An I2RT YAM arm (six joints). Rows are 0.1 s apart.
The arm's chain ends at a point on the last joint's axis. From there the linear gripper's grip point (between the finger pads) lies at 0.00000 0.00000 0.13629 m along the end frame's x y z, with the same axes.
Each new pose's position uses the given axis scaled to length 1; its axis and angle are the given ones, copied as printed.
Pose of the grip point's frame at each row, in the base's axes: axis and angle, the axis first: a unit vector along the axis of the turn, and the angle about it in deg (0 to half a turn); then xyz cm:
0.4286, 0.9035, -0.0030, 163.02, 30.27, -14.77, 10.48
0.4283, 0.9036, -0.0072, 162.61, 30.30, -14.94, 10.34
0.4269, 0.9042, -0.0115, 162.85, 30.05, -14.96, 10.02
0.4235, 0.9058, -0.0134, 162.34, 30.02, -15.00, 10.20
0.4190, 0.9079, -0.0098, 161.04, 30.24, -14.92, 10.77
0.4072, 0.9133, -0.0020, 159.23, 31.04, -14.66, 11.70
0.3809, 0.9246, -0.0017, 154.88, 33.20, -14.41, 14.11
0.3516, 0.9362, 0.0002, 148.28, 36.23, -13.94, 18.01
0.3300, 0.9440, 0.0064, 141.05, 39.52, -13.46, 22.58
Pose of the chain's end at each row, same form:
0.4286, 0.9035, -0.0030, 163.02, 26.71, -12.99, 23.51
0.4283, 0.9036, -0.0072, 162.61, 26.70, -13.02, 23.34
0.4269, 0.9042, -0.0115, 162.85, 26.55, -12.97, 23.04
0.4235, 0.9058, -0.0134, 162.34, 26.43, -12.93, 23.18
0.4190, 0.9079, -0.0098, 161.04, 26.33, -12.83, 23.66
0.4072, 0.9133, -0.0020, 159.23, 26.65, -12.64, 24.44
0.3809, 0.9246, -0.0017, 154.88, 27.87, -12.17, 26.45
0.3516, 0.9362, 0.0002, 148.28, 29.52, -11.43, 29.60
0.3300, 0.9440, 0.0064, 141.05, 31.38, -10.78, 33.18

